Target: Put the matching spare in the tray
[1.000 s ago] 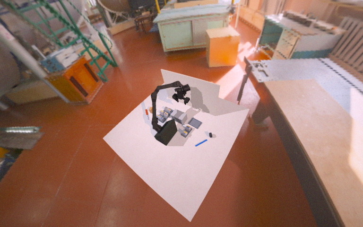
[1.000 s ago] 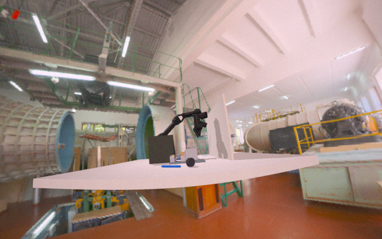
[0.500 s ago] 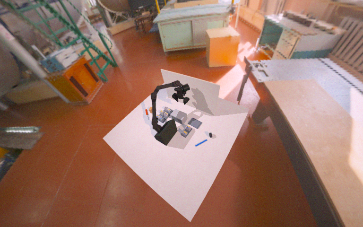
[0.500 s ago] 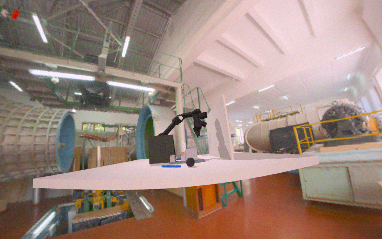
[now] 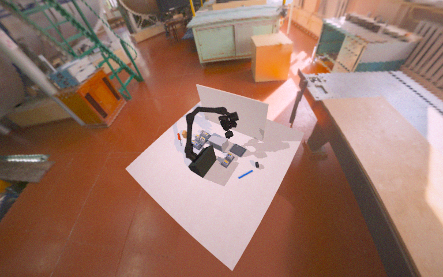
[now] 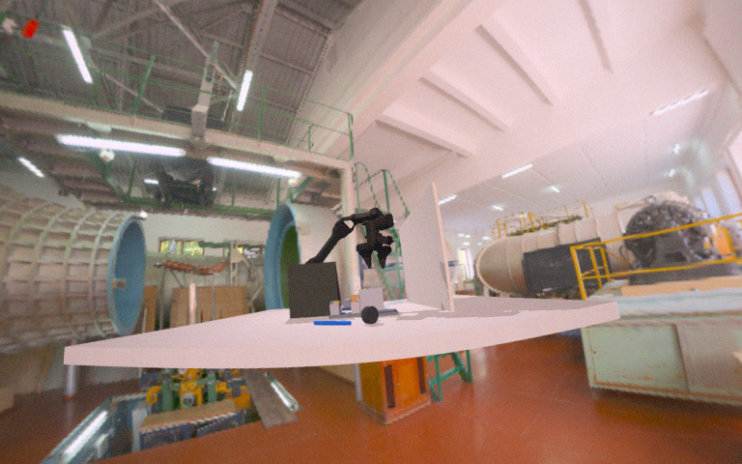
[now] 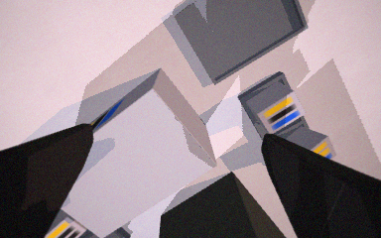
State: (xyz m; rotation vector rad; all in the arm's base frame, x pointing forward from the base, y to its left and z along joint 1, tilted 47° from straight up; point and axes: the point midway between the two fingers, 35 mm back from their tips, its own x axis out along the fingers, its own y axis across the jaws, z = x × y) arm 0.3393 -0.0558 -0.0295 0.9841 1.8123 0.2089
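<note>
Right now my gripper tip is 14 cm above the grey spare, 9 cm to the left of it and 9 cm past it. The rest, counted from my gripper tip: grey mounted unit (13 cm below, 10 cm to the left, 5 cm behind); white wall (19 cm ahead, 13 cm to the left, 4 cm above); flat grey tray (18 cm below, 9 cm to the right, 2 cm ahead).
</note>
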